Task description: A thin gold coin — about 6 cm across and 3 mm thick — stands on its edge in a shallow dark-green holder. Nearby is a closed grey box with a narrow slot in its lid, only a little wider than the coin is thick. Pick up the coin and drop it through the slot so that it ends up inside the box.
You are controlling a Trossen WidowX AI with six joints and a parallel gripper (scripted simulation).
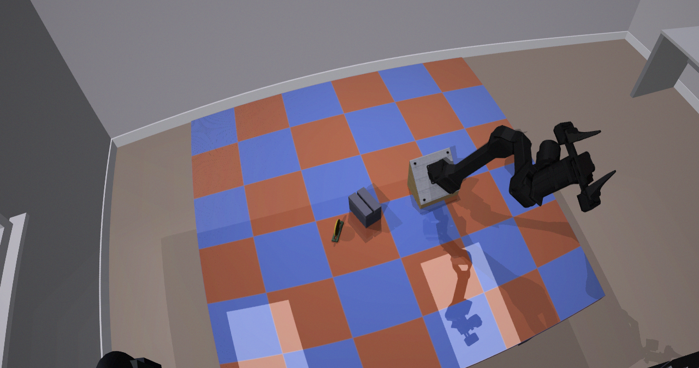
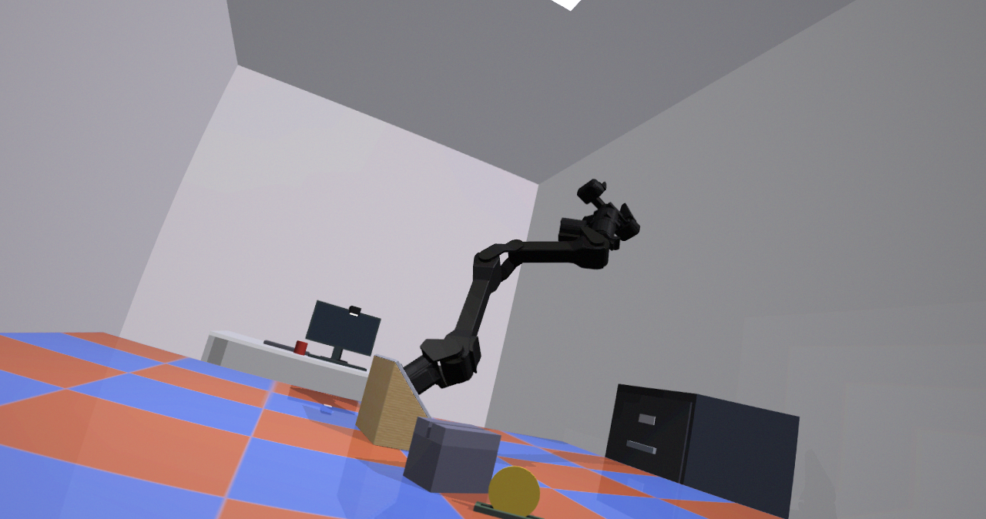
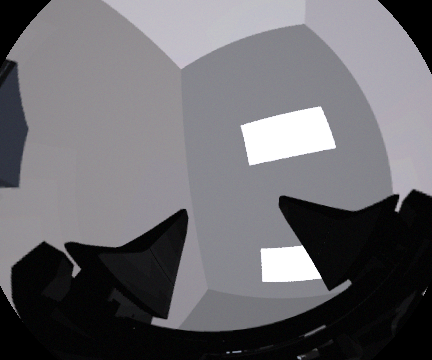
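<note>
Now: the coin 44 cm ahead of my gripper tip, 44 cm to the right of it and 66 cm below it.
</note>
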